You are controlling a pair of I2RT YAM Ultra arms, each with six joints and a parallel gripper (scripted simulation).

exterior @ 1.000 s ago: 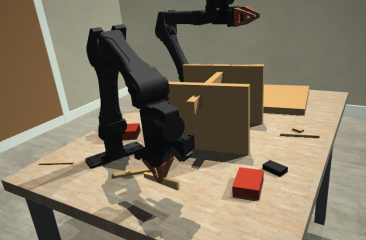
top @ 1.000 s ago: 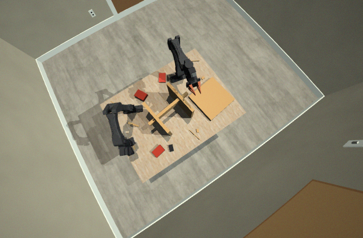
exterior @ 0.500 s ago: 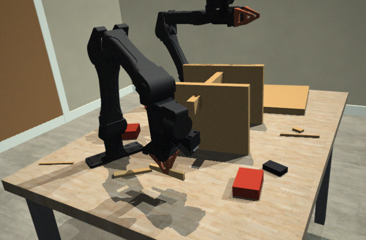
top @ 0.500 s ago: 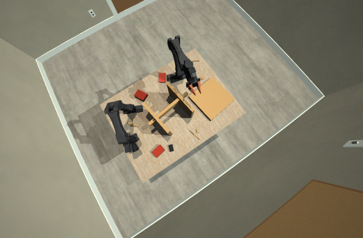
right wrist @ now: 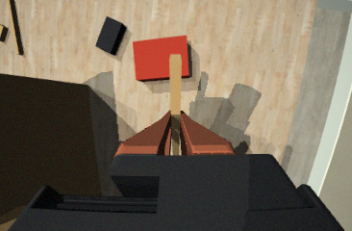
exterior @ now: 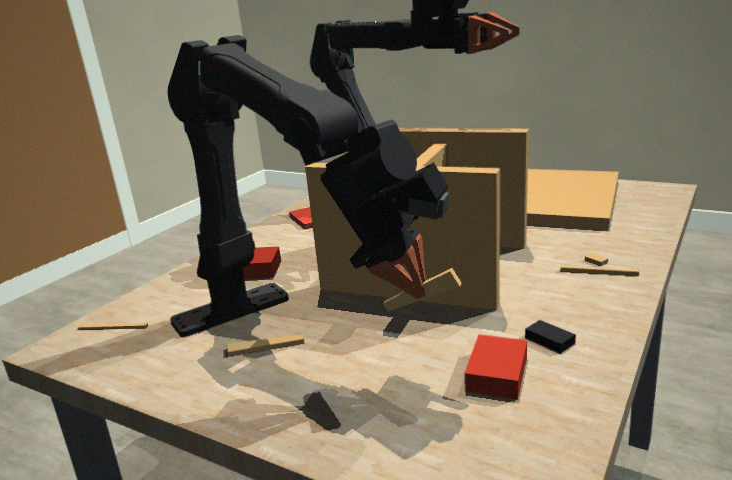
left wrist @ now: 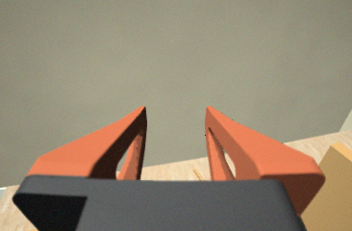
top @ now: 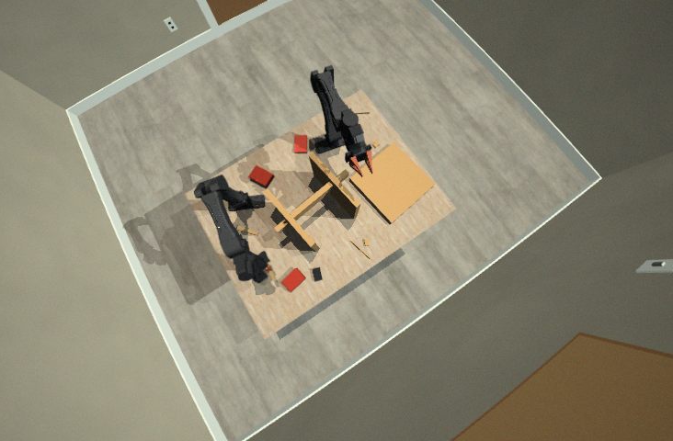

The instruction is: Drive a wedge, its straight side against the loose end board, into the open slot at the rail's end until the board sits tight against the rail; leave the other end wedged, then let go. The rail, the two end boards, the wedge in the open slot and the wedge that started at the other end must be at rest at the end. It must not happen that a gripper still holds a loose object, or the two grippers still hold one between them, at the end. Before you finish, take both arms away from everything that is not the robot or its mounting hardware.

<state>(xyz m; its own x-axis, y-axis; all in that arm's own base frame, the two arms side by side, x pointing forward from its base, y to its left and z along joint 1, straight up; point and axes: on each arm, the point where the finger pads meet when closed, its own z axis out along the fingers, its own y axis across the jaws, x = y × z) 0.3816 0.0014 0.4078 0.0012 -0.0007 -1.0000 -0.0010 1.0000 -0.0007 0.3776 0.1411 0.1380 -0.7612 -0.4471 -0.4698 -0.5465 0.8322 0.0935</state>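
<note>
Right now the rail is 130 mm behind my right hand, 350 mm to the left of it and 50 mm above it. From my right hand the other things lie so: flat panel (10 mm behind, 770 mm to the left, 120 mm below); black block (140 mm ahead, 150 mm to the left, 130 mm below).
My left gripper is now 100 mm past the rail, 210 mm to the left of it and 220 mm above it. The rest, counted from my left hand: flat panel: 20 mm ahead, 220 mm to the left, 390 mm below; black block: 170 mm ahead, 400 mm to the right, 400 mm below.
</note>
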